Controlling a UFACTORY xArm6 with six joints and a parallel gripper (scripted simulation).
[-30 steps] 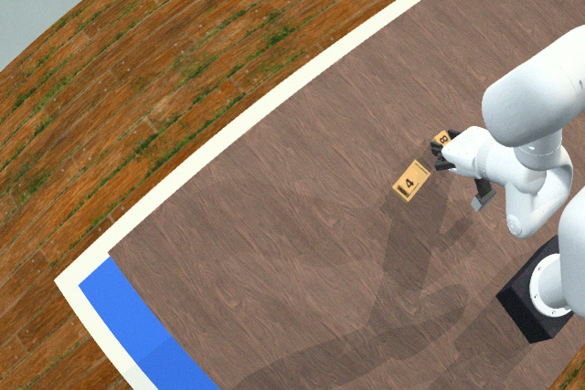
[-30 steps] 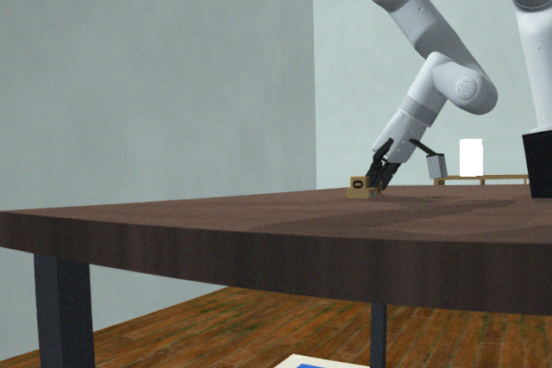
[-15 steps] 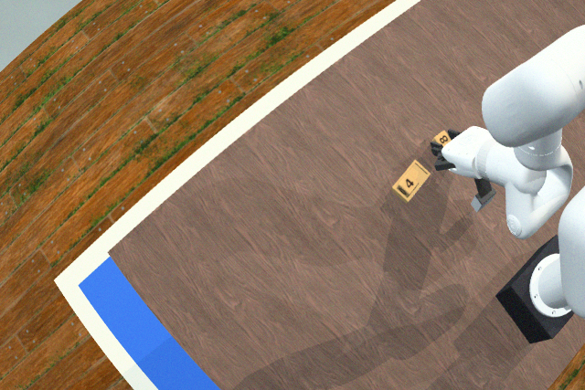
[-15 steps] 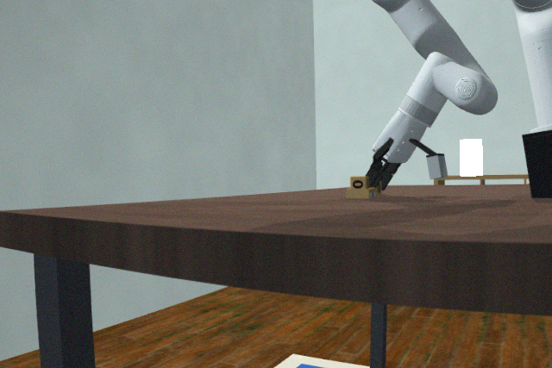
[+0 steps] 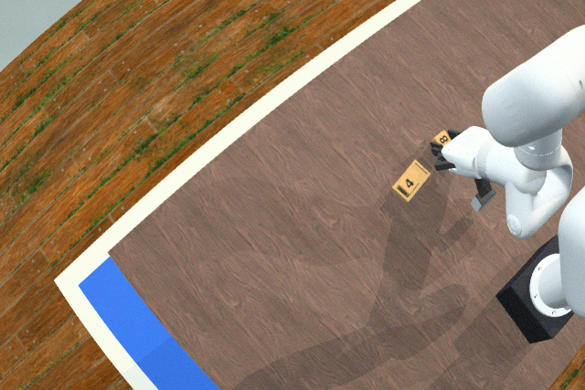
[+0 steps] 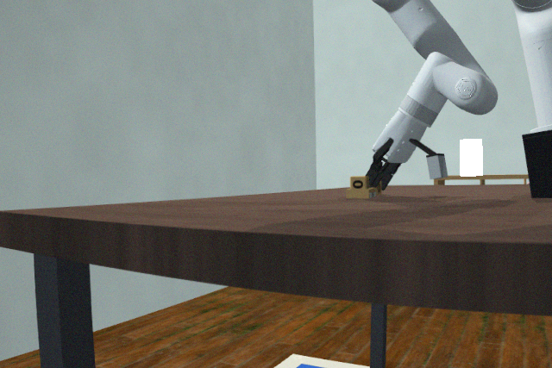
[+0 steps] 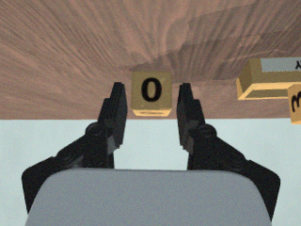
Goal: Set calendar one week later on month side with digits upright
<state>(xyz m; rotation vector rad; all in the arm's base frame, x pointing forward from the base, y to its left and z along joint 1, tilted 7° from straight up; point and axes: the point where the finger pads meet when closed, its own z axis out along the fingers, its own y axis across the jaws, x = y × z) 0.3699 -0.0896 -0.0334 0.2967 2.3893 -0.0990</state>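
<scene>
The wooden cube is 10 mm ahead of my hand and 20 mm below it. From my hand the other things lie so: tray (10 mm ahead, 100 mm to the left, 20 mm below).
</scene>
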